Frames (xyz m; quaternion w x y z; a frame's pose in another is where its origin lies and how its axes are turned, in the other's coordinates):
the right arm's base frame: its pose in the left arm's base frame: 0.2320 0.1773 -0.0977 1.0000 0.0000 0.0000 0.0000
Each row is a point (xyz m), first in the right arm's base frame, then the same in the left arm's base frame.
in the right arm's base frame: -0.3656 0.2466 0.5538
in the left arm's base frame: -0.1336 0.4239 0.4561
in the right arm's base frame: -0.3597 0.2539 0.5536
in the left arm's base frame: -0.1277 0.4312 0.4559
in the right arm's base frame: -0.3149 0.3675 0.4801
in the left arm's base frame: -0.0829 0.5448 0.3824
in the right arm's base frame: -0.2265 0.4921 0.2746
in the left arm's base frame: 0.0055 0.6694 0.1769
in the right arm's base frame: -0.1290 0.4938 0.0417
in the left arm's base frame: 0.1030 0.6711 -0.0560
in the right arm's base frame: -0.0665 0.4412 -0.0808
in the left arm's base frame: 0.1655 0.6185 -0.1785
